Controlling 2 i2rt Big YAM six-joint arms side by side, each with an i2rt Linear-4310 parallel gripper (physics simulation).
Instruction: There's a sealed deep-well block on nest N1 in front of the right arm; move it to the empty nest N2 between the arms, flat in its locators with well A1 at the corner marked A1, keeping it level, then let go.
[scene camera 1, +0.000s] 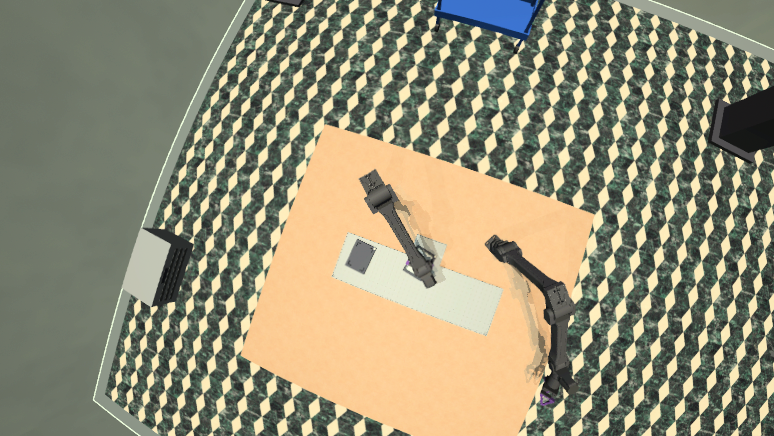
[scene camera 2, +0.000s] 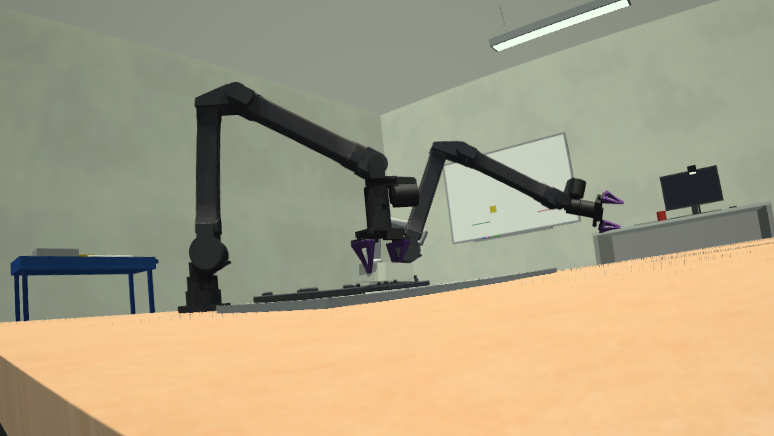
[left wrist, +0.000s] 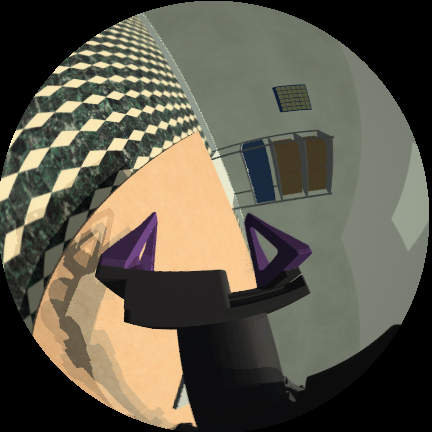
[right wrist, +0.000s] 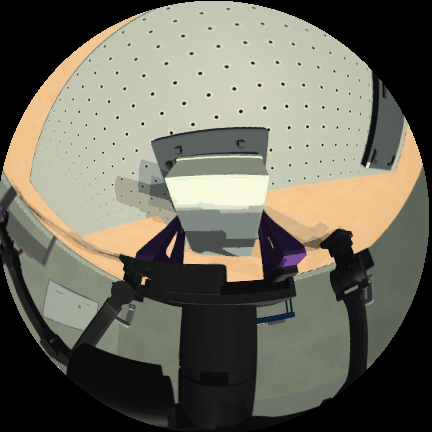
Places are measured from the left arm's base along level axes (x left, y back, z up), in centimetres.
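Where they show: left gripper, fingertip midpoint: (scene camera 1: 543, 398) (scene camera 2: 622, 215) (left wrist: 202, 216); right gripper, fingertip midpoint: (right wrist: 219, 211); left arm's base at its link origin: (scene camera 1: 496, 246); right arm's base at its link origin: (scene camera 2: 204, 311) (right wrist: 336, 237).
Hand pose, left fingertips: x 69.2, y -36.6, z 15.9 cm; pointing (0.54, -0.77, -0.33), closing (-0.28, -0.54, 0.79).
Note:
Things, the pixels of their top centre, and the offset from my left fingertips. Level surfaces: height alone.
- pale deep-well block at its top centre: (right wrist: 220, 233) (scene camera 2: 381, 261) (scene camera 1: 419, 262) dx -92.1, dy -0.9, dz -7.8 cm
- dark nest plate N2 at its top centre: (right wrist: 215, 199) (scene camera 2: 386, 280) (scene camera 1: 419, 263) dx -91.5, dy -1.2, dz -12.4 cm
- Nest N1 at its top centre: (scene camera 2: 306, 288) (scene camera 1: 360, 256) dx -115.9, dy -23.4, dz -12.8 cm
- pale perforated board at its surface level: dz -14.6 cm
- wooden table at its surface level: dz -15.9 cm
My right gripper (scene camera 2: 382, 265) (right wrist: 219, 211) points down and is shut on the pale deep-well block (scene camera 2: 396, 272) (right wrist: 217, 191), a finger on each side. The block looks about level, low over the dark nest plate N2 (right wrist: 210, 139), whose far edge and small locators show beyond it. Whether its underside touches the nest is hidden. The A1 mark and well A1 cannot be made out. Nest N1 (scene camera 1: 361, 256) (right wrist: 387, 130) is dark and bare. In scene camera 1 the right arm covers most of the block and N2. My left gripper (scene camera 1: 546, 398) (scene camera 2: 620, 215) (left wrist: 202, 216) is open and empty, far from the block.
A pale perforated board (scene camera 1: 460, 303) (right wrist: 215, 65) lies on the wooden table (scene camera 1: 346, 346) (scene camera 2: 433, 352). The left arm (scene camera 1: 557, 324) reaches out past a table edge. A blue cart (scene camera 1: 487, 15) (scene camera 2: 86, 264) stands away from the table.

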